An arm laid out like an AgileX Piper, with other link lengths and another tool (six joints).
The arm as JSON. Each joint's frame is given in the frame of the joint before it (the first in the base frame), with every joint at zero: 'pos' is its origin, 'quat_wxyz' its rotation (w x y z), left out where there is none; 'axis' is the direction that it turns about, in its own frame. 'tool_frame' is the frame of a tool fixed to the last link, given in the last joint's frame.
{
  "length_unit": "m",
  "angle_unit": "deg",
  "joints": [
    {
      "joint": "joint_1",
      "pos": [
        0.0,
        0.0,
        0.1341
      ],
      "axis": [
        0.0,
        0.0,
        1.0
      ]
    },
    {
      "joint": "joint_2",
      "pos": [
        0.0,
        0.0,
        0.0
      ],
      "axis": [
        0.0,
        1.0,
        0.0
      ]
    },
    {
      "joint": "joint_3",
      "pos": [
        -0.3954,
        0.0,
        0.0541
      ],
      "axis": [
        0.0,
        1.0,
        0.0
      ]
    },
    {
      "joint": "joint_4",
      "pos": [
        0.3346,
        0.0,
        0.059
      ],
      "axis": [
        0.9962,
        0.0,
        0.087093
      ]
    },
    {
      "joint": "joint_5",
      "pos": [
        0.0,
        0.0,
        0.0
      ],
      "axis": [
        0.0,
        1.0,
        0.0
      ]
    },
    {
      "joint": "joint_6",
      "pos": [
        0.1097,
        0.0,
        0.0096
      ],
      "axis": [
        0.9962,
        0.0,
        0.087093
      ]
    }
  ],
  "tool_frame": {
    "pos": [
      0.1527,
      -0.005,
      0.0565
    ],
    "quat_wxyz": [
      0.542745,
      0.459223,
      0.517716,
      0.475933
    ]
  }
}
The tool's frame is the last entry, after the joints.
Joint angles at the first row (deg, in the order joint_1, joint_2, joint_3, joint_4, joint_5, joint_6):
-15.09 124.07 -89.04 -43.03 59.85 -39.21
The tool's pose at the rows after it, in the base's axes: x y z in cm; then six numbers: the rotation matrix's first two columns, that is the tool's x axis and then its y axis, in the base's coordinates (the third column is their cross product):
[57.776, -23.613, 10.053, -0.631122, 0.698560, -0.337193, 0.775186, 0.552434, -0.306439]
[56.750, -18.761, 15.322, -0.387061, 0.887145, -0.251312, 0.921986, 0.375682, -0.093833]
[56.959, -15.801, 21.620, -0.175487, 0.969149, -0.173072, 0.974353, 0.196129, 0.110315]
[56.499, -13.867, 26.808, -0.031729, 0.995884, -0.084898, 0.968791, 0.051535, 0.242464]
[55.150, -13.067, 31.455, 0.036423, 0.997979, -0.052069, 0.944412, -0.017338, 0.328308]
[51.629, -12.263, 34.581, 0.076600, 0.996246, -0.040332, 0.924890, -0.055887, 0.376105]
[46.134, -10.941, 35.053, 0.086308, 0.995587, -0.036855, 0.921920, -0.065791, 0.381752]
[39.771, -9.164, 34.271, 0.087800, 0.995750, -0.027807, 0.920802, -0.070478, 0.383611]
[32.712, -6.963, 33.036, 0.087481, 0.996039, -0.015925, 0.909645, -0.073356, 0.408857]
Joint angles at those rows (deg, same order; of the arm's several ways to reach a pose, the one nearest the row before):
-14.45 117.82 -89.10 -27.92 62.10 -34.11
-14.04 111.34 -89.15 -14.51 66.86 -25.00
-13.99 104.96 -89.15 -5.70 66.92 -16.17
-13.99 99.86 -89.15 0.00 66.92 -9.33
-13.99 94.93 -88.77 1.82 66.92 -5.67
-13.99 88.27 -84.93 2.09 66.92 -3.30
-13.99 80.00 -76.98 2.09 66.92 -2.70
-13.99 70.42 -67.44 2.57 66.92 -2.59
-13.79 58.61 -57.08 3.40 66.92 -2.39

